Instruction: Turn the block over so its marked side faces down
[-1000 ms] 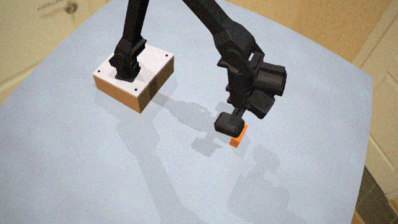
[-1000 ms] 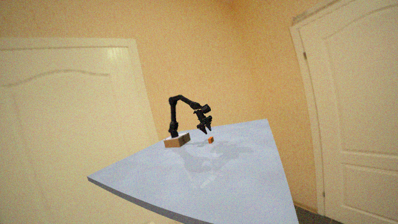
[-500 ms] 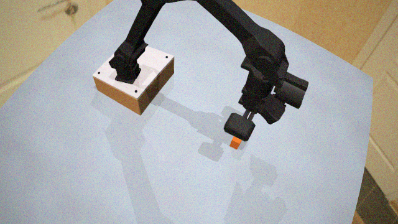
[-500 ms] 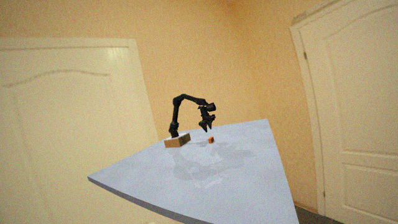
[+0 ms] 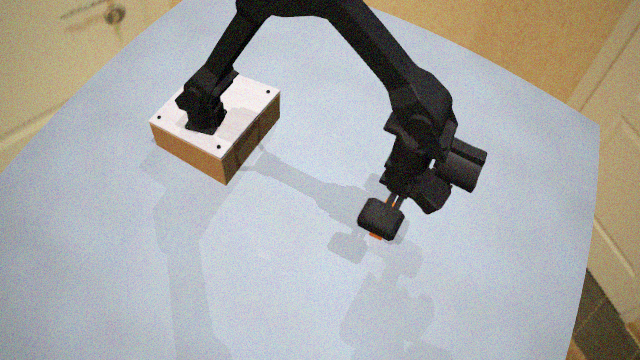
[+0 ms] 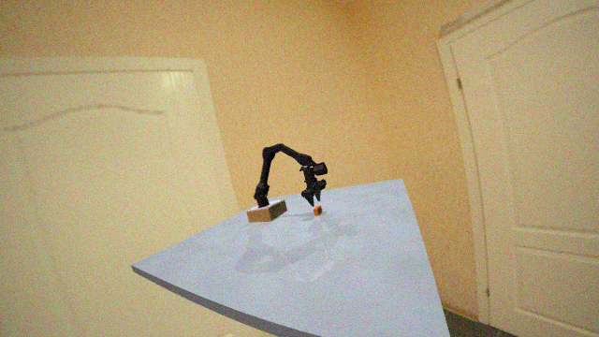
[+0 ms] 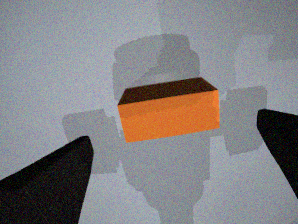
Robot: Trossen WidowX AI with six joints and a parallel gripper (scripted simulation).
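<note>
My gripper tip is now 1 cm past the orange block and 4 cm above it.
</note>
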